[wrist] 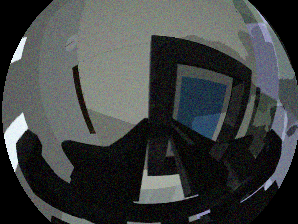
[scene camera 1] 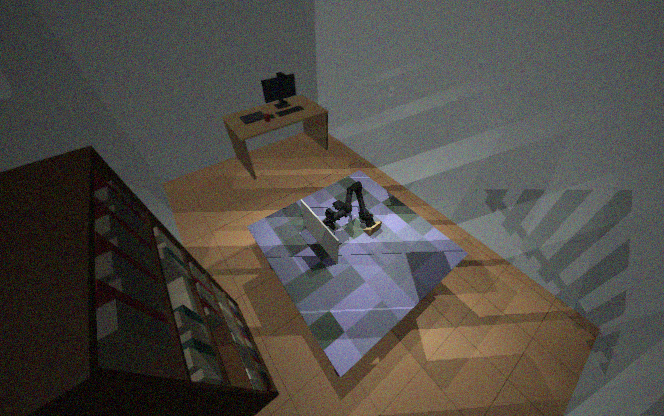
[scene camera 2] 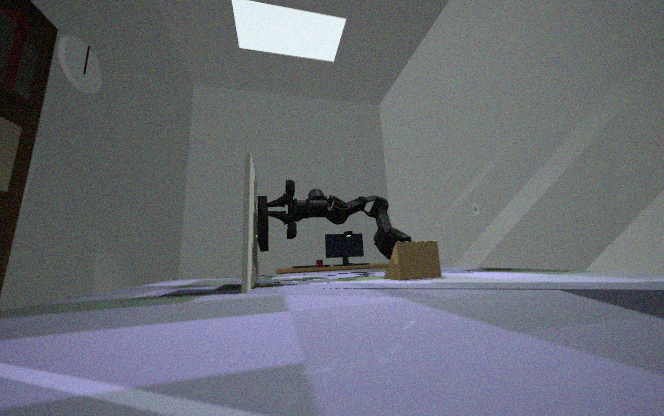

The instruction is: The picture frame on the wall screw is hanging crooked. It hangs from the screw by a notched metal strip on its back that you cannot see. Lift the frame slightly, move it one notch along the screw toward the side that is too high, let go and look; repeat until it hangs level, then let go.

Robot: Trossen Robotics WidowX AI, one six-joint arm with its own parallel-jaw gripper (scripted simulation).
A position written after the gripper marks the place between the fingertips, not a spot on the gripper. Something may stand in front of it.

In view: the gripper (scene camera 2: 263,209), a dark picture frame (wrist: 206,90) and a wall panel (scene camera 2: 251,254).
The gripper shows as well in the wrist view (wrist: 158,122). The wall panel also shows in the wrist view (wrist: 113,51) and in scene camera 1 (scene camera 1: 330,243).
